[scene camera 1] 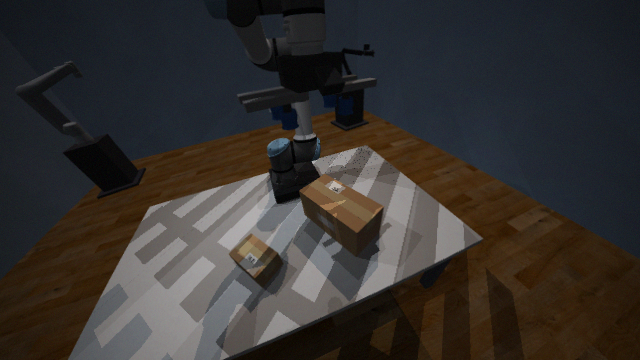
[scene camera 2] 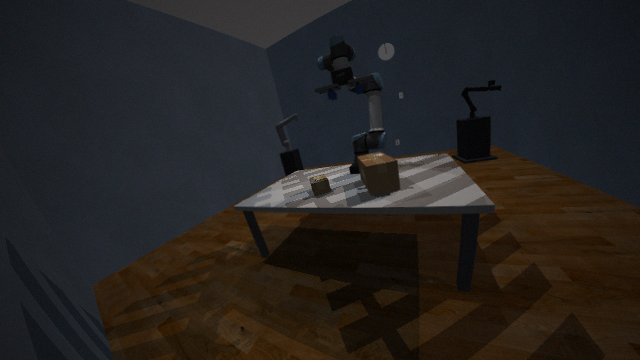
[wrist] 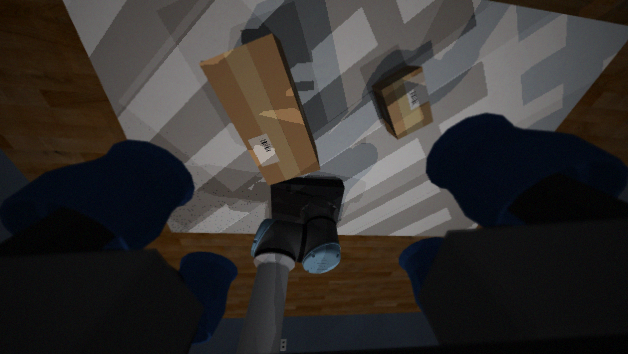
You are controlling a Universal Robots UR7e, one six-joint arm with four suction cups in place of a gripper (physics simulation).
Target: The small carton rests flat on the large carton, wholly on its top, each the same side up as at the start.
My suction head (scene camera 1: pixel 289 120): 0.37 m from the lens. A large carton (scene camera 1: pixel 353 220): 0.65 m from the lens. A small carton (scene camera 1: pixel 258 260): 0.71 m from the lens. The marked spots on the small carton and my suction head are 0.51 m apart.
